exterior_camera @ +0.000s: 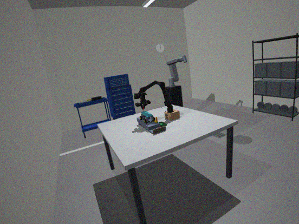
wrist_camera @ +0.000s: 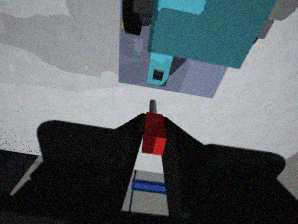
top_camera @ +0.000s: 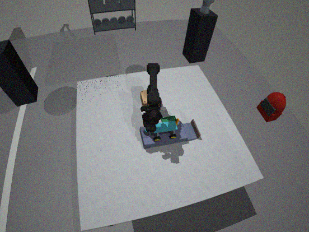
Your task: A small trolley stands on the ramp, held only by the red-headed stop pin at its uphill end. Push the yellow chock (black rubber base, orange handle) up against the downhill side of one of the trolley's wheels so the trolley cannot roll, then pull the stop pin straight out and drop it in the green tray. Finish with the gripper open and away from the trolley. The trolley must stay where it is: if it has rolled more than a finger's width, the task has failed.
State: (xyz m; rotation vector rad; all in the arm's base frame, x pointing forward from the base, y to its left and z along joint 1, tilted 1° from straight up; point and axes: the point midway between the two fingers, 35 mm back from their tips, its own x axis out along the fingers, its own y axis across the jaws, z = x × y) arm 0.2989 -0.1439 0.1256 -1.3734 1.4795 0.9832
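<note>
Right now my gripper tip is 240 mm to the right of the yellow chock, 100 mm above it and 20 mm past it. From my gripper tip the other things lie so: red-headed stop pin: right at my gripper tip; teal trolley: 130 mm to the left, 70 mm below, 30 mm ahead; grey ramp: 140 mm to the left, 130 mm below, 30 mm ahead.
</note>
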